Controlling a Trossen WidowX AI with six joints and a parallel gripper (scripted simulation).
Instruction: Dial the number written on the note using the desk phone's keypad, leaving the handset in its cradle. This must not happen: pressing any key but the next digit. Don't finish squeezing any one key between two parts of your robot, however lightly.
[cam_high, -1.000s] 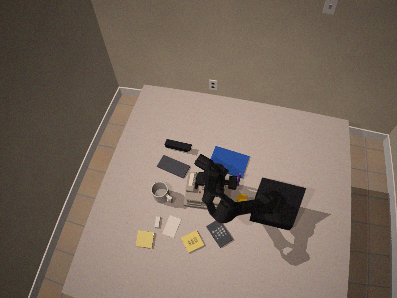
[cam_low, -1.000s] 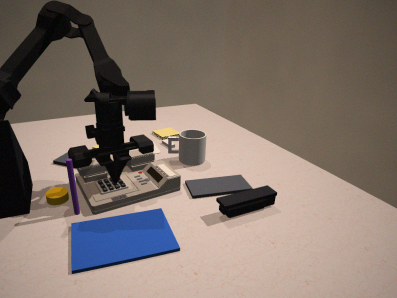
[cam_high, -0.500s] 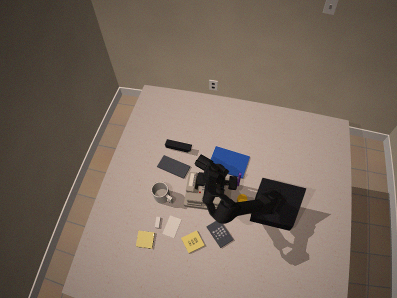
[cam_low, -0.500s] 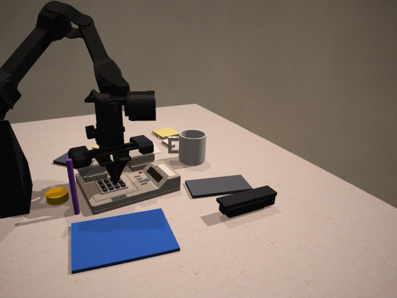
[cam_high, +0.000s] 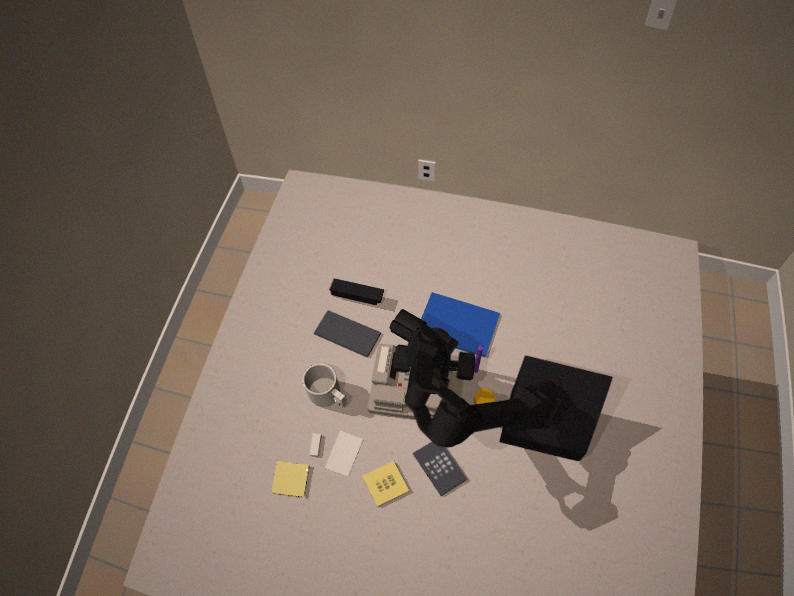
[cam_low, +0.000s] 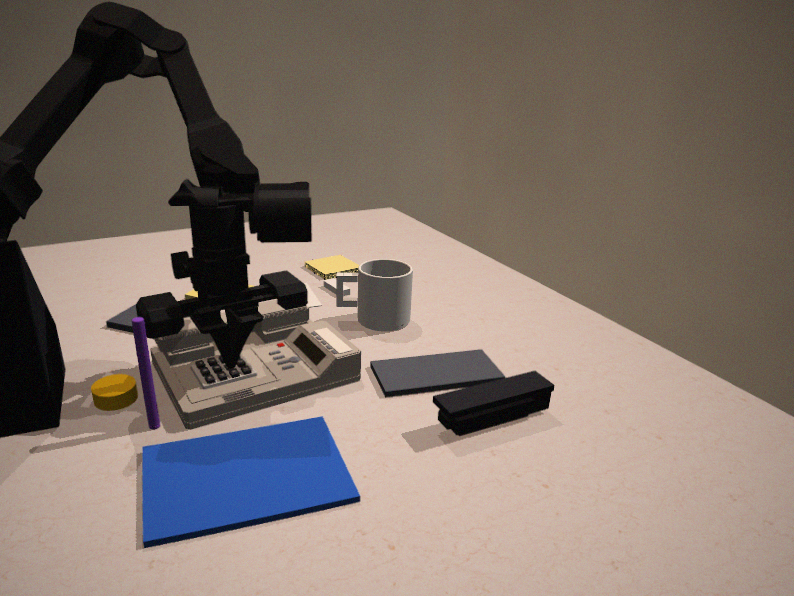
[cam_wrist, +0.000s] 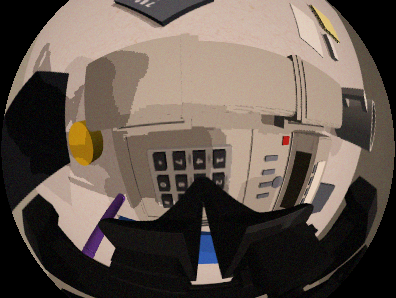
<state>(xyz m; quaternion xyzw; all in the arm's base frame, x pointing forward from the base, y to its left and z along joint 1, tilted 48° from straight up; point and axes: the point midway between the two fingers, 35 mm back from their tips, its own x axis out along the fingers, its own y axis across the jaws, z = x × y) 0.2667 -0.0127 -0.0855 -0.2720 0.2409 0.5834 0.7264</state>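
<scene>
The beige desk phone lies 4 cm below my hand, 4 cm ahead of it and 2 cm to the left of it. From my hand the other things lie so: purple stick: 10 cm behind, 4 cm to the right; then handset: 7 cm to the left, 3 cm ahead, 2 cm below; then blue pad: 16 cm to the right, 6 cm below, 5 cm behind.
</scene>
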